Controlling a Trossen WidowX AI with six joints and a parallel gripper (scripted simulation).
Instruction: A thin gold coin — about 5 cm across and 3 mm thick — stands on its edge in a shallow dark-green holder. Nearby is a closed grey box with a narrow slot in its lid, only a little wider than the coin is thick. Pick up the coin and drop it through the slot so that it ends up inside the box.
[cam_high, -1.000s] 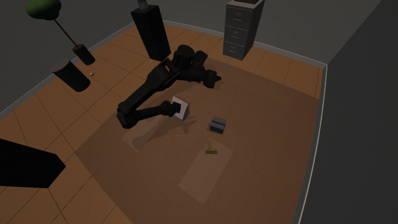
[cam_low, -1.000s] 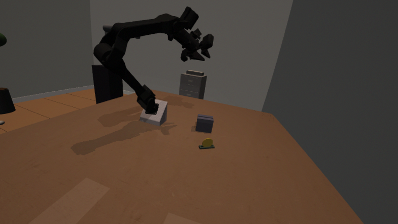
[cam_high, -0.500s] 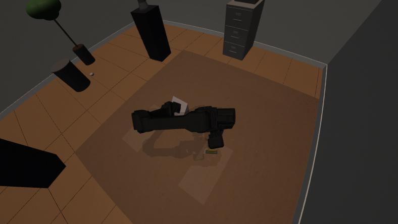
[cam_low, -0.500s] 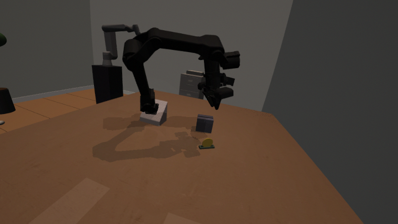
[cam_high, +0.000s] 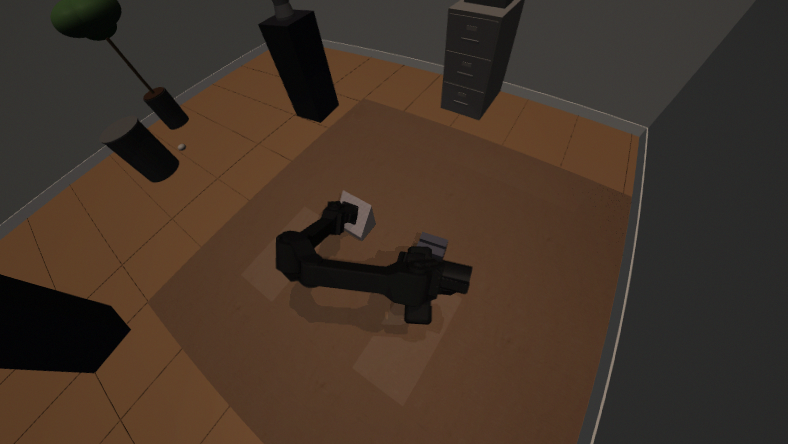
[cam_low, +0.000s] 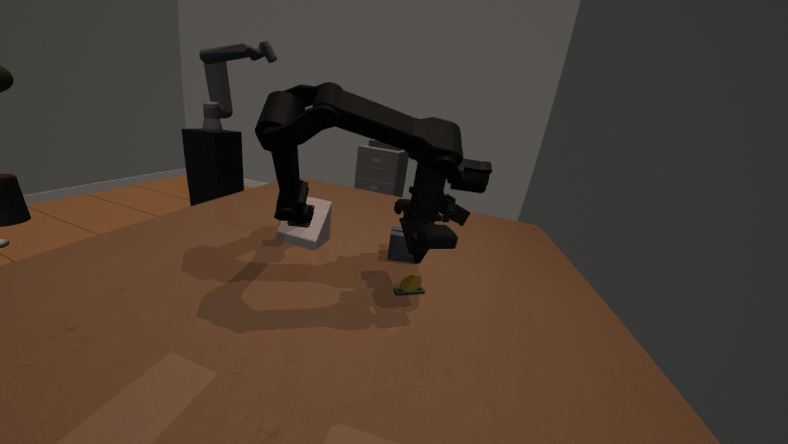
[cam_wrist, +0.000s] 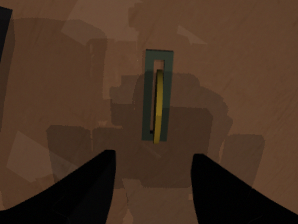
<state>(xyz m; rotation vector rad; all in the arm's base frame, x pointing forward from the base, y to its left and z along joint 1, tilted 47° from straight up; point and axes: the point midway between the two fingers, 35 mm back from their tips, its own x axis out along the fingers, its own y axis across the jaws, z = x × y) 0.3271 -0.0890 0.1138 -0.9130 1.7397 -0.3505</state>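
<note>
Now: gripper tip 6 cm above the gold coin.
</note>
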